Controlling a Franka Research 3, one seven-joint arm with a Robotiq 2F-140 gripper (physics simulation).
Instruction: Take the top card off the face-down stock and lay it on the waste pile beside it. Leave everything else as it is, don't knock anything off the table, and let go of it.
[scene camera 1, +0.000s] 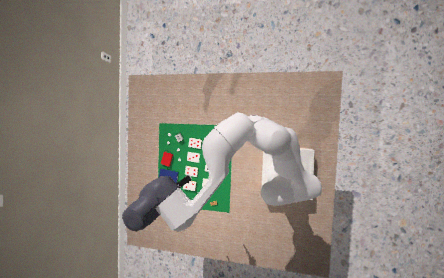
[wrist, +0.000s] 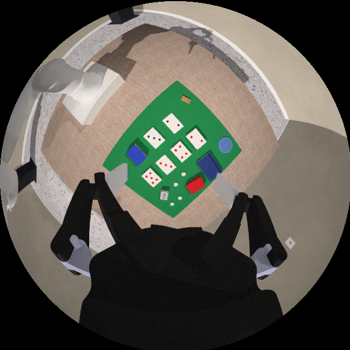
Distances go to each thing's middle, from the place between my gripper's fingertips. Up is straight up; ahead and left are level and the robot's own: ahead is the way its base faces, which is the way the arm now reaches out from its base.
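Scene:
The green mat (scene camera 1: 196, 131) lies 7 cm ahead of my hand and 1 cm to the right of it, and it is 44 cm below my hand.

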